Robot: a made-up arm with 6 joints.
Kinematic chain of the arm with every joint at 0, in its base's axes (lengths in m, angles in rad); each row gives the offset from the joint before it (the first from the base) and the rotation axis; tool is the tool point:
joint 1: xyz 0 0 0.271 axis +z
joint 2: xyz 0 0 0 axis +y
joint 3: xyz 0 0 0.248 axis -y
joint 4: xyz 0 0 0 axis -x
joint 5: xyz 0.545 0 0 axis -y
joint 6: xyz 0 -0.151 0 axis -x
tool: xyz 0 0 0
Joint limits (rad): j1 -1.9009..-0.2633 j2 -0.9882..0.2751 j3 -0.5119..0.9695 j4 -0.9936..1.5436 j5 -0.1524..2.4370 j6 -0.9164..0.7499
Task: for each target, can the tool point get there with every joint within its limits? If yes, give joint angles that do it. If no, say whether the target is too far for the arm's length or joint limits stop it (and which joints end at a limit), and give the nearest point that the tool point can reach.
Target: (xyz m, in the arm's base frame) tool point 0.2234 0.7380 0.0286
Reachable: no: joint limits stop it (at a limit: joint 2, joint 3, joint 4) | nearest point 0.1601 0.5288 0.8552 | short by 0.855 m
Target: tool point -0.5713 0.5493 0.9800
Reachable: no: too far | nearest point -0.3983 0.3830 0.8552 | short by 0.271 m
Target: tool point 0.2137 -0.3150 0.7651
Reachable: yes | joints -0.6334 -0.4967 0.1757 -0.5663 0.6743 -0.3164
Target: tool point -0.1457 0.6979 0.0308
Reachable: no: joint limits stop it (at a limit: joint 2, joint 3, joint 4) | nearest point -0.1129 0.5409 0.8552 | short by 0.840 m
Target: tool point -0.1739 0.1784 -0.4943
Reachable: no: joint limits stop it (at a limit: joint 1, joint 2, joint 3, joint 4) | nearest point -0.1955 -0.3162 0.0344 | short by 0.724 m
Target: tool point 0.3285 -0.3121 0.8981
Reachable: yes | joints -0.4696 0.1530 0.7789 0.5382 2.1811 0.6176
